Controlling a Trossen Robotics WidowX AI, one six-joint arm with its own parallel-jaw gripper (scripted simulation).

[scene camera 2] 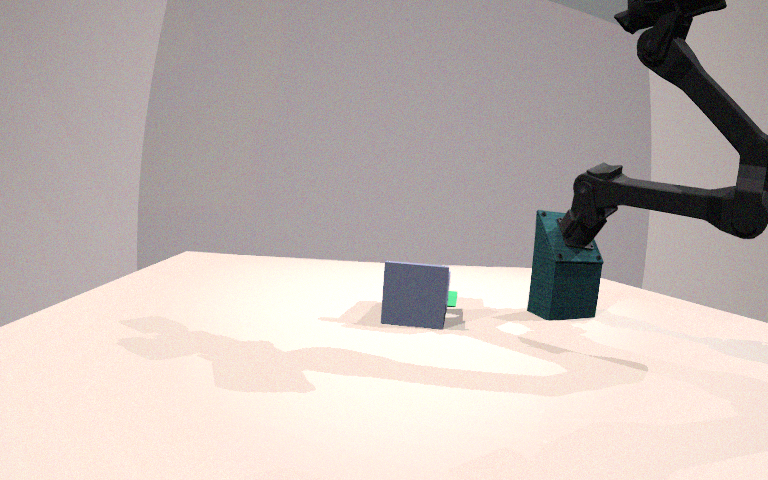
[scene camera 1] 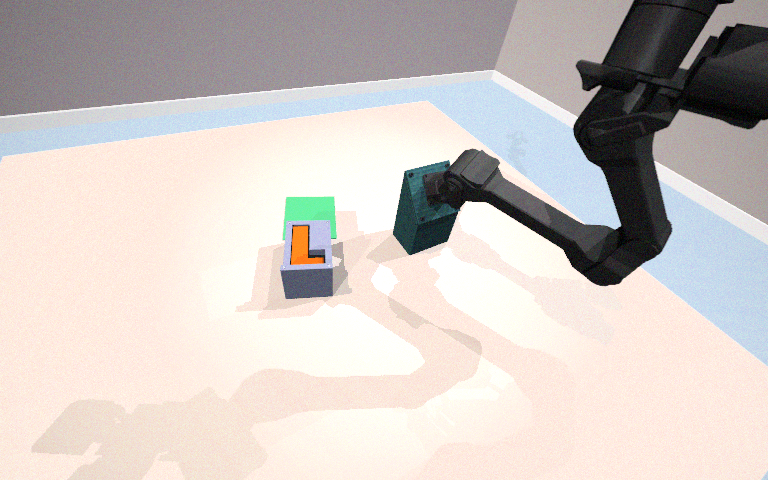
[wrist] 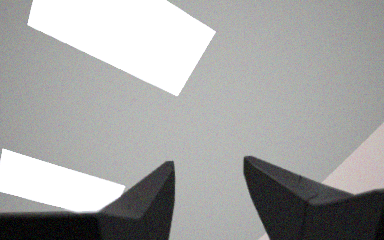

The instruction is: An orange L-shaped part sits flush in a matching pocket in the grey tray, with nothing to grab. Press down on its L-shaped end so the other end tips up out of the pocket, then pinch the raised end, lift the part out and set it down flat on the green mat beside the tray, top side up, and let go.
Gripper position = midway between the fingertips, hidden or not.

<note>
In view: my gripper point(wrist: 209, 166), an orange L-shaped part point(scene camera 1: 300, 244) and a green mat point(scene camera 1: 297, 208).
The wrist view misses the orange L-shaped part: it is out of frame.
</note>
